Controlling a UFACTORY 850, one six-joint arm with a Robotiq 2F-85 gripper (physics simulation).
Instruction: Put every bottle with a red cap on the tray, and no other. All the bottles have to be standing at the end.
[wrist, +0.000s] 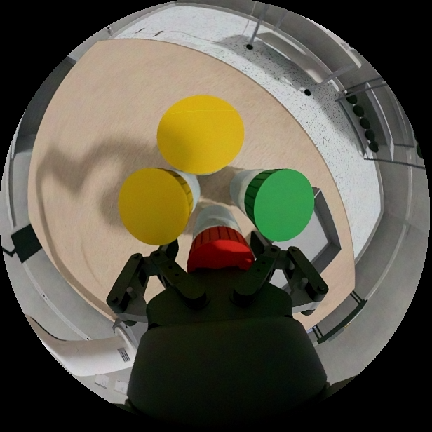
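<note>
A red-capped bottle (219, 245) stands between the spread fingers of my gripper (214, 240), its cap partly hidden by the gripper's body. My gripper is open, with one finger on each side of that bottle and not closed on it. A yellow-capped bottle (156, 206) stands to the left, and another yellow-capped bottle (201, 134) stands further up in the view. A green-capped bottle (283, 205) stands to the right. The grey tray (330, 227) shows in part at the right, behind the green-capped bottle and my right finger.
The bottles stand close together on a light wooden table (120, 80). The yellow- and green-capped bottles stand close beside the fingers. The table's edge curves along the upper right, with a speckled floor beyond it. Shadows fall on the table at the left.
</note>
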